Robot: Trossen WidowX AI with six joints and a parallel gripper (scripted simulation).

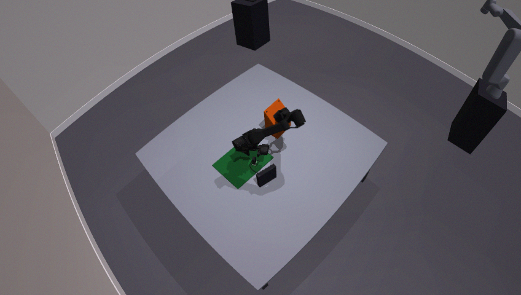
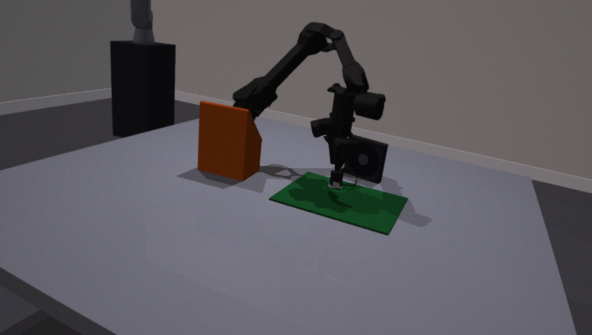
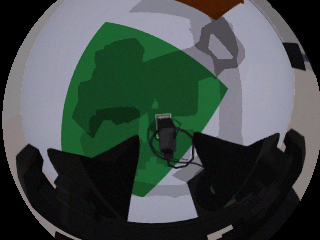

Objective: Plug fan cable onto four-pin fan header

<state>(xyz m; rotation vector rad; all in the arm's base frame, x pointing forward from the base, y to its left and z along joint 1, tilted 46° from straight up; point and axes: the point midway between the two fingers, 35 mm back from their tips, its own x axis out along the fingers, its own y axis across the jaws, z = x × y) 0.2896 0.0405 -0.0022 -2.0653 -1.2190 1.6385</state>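
The dark plug lies 30 mm below my gripper tip, 10 mm to the left of it and 10 mm ahead of it. From my gripper tip the other things lie so: green board: 80 mm below, 60 mm to the right, 40 mm ahead; then black fan: 140 mm to the left, 60 mm ahead.
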